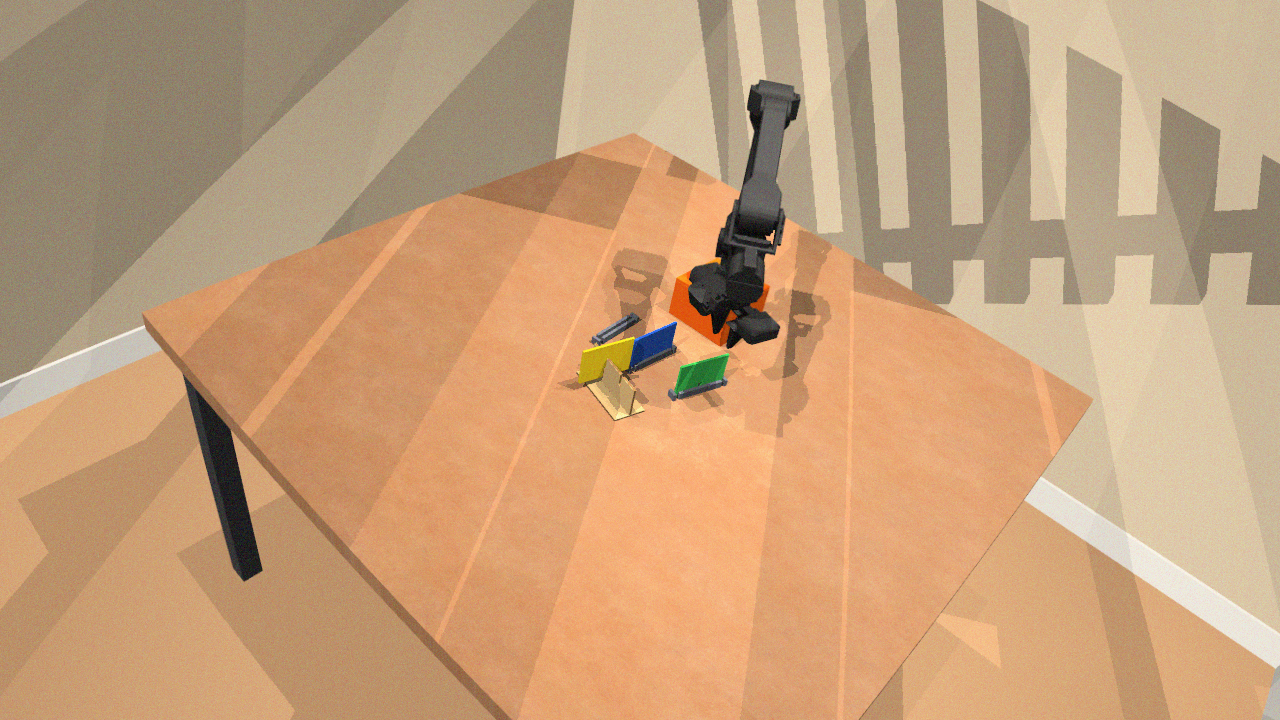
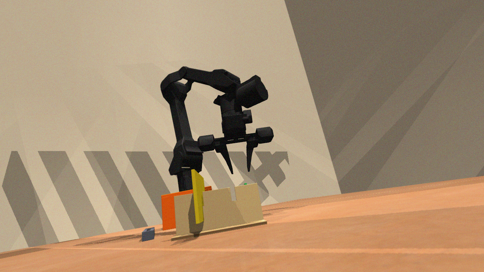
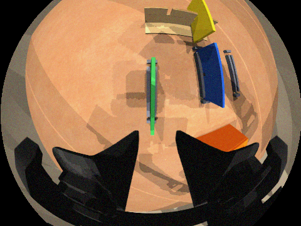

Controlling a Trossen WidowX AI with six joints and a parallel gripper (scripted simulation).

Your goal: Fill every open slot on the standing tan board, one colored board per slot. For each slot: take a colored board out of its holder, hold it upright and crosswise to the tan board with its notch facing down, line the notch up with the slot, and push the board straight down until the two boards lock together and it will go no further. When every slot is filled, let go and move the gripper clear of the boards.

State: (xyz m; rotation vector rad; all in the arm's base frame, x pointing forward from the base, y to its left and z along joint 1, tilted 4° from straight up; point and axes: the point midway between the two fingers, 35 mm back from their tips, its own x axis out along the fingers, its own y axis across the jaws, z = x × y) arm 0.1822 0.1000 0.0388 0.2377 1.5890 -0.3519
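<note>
The green board is 7 cm below my gripper tip, 3 cm ahead of it and 1 cm to the right of it. From my gripper tip the other things lie so: tan board: 15 cm ahead, 11 cm to the right, 8 cm below; blue board: 11 cm to the right, 7 cm below, 3 cm ahead; yellow board: 14 cm ahead, 13 cm to the right, 6 cm below.
</note>
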